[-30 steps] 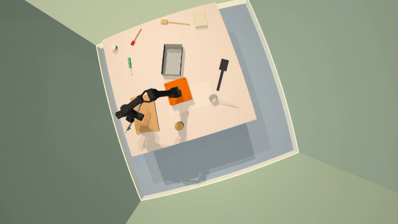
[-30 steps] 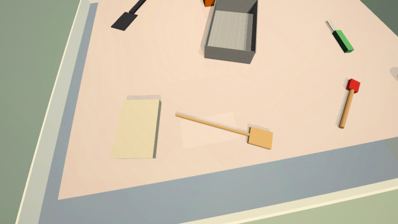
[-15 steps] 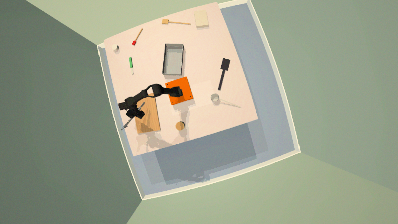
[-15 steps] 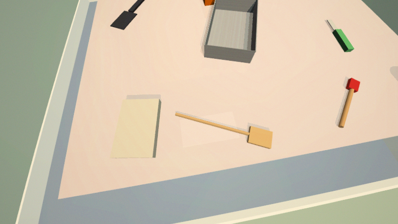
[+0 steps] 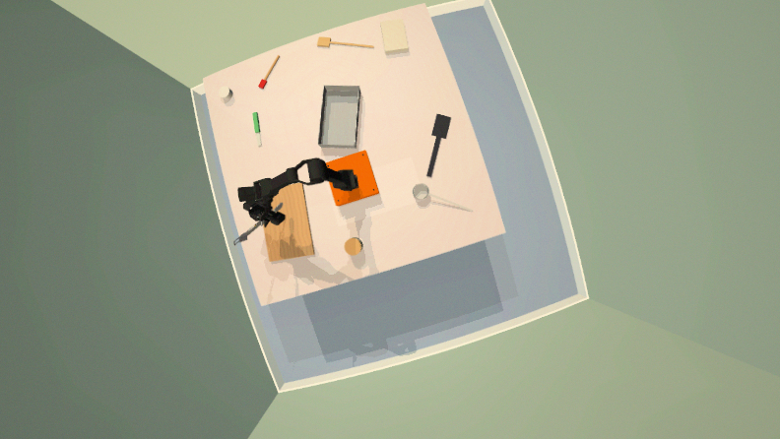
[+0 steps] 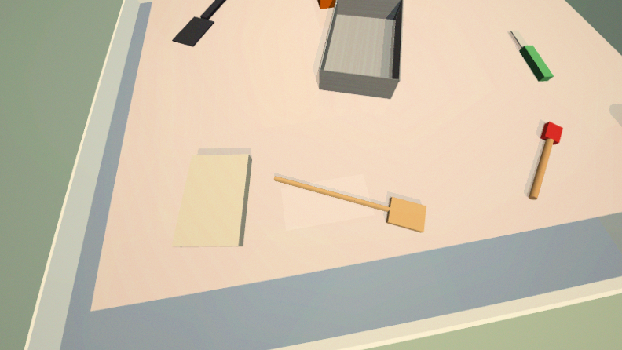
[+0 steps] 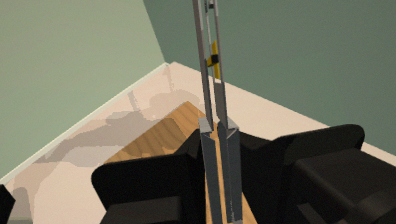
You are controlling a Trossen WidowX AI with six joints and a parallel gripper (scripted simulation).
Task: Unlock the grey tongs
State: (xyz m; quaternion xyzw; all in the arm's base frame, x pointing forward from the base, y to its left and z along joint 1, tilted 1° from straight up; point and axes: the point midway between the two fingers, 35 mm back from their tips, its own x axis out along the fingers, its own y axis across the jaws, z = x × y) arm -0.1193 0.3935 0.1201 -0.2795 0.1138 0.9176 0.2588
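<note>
The wooden board is 150 mm below my gripper tip, 40 mm to the right of it and 10 mm ahead of it. Also, from my gripper tip: green-handled tool: 500 mm ahead, 150 mm below, 50 mm to the left; then roasting tin: 480 mm ahead, 390 mm to the right, 130 mm below; then black spatula: 850 mm to the right, 290 mm ahead, 160 mm below.
</note>
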